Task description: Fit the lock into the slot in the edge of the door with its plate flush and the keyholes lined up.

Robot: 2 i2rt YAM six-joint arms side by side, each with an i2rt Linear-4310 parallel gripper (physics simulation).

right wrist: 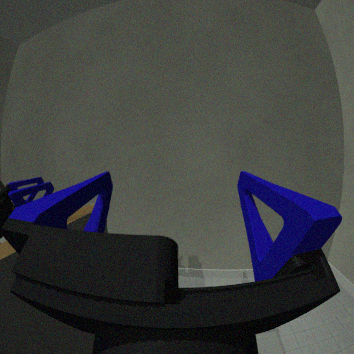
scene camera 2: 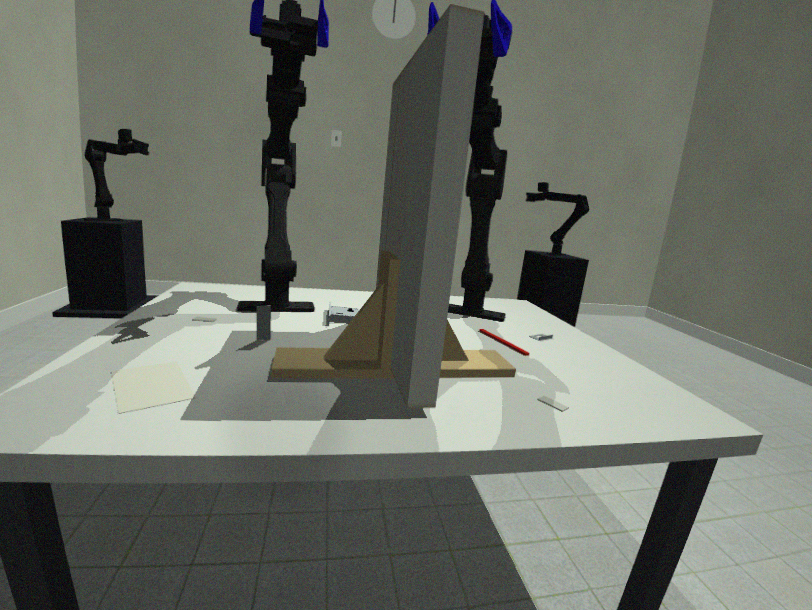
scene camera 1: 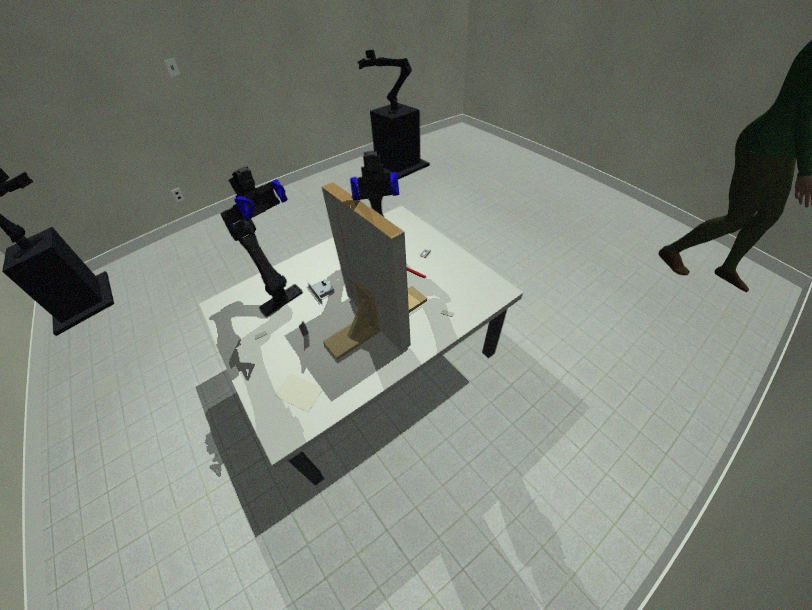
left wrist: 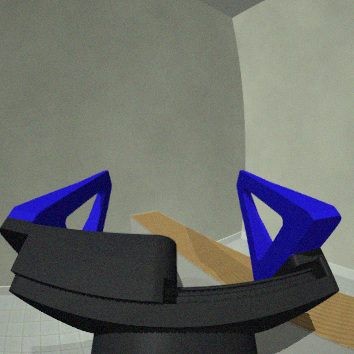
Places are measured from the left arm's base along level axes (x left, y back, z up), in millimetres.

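Where they show: left gripper, fingertip midpoint: (right wrist: 46,181) (scene camera 2: 460,2) (scene camera 1: 374,186) (left wrist: 173,177); right gripper, fingertip midpoint: (right wrist: 174,178) (scene camera 1: 268,195); left arm's base, origin of the base link: (scene camera 2: 471,313); right arm's base, origin of the base link: (scene camera 2: 276,308) (scene camera 1: 281,300).
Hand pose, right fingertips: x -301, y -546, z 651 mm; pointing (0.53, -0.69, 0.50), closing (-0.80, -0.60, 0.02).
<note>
Things, the pixels of their centre, and the offset from my right fingertips. "pt": a spot on its surface instead.
- grey door, surface spot: (scene camera 2: 420,216) pt dx +295, dy -101, dz -355 mm
- lock, body centre: (scene camera 2: 344,314) (scene camera 1: 322,288) dx +6, dy +266, dz -640 mm
- small upright grey block, body centre: (scene camera 2: 263,322) (scene camera 1: 303,329) dx -62, dy +23, dz -613 mm
- cream sheet, body centre: (scene camera 2: 151,384) (scene camera 1: 298,392) dx -80, dy -237, dz -651 mm
- red stick, body centre: (scene camera 2: 502,341) (scene camera 1: 409,269) dx +416, dy +319, dz -648 mm
The grey door (scene camera 1: 377,275) (scene camera 2: 420,216) stands upright on the table in a wooden stand, its wood-coloured top edge up. The lock (scene camera 1: 322,288) (scene camera 2: 342,314), a silvery case with a plate at one end, lies on the table to the left of the door, near the arm bases; the stand partly hides it in scene camera 2. The slot in the door's edge cannot be made out. My left gripper (scene camera 1: 374,185) (left wrist: 173,177) is open and empty, high behind the door's top. My right gripper (scene camera 1: 262,196) (scene camera 2: 289,19) (right wrist: 174,178) is open and empty, high above the table.
The wooden stand (scene camera 1: 341,346) (scene camera 2: 288,364) reaches out on both sides of the door. A small upright grey block (scene camera 1: 303,329) (scene camera 2: 263,322), a cream sheet (scene camera 1: 299,392) (scene camera 2: 152,387), a red stick (scene camera 1: 415,271) (scene camera 2: 503,342) and small flat pieces lie around it. A person (scene camera 1: 768,157) is at the right.
</note>
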